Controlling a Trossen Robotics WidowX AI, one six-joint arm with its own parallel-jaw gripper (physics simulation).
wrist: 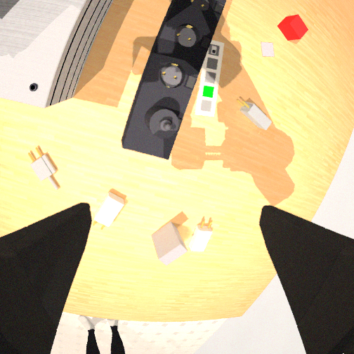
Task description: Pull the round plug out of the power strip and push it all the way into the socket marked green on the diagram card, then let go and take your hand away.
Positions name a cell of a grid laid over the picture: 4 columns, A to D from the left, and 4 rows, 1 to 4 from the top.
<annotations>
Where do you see a diagram card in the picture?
C1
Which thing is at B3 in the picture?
A grey block.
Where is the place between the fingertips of my gripper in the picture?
At C3
</annotations>
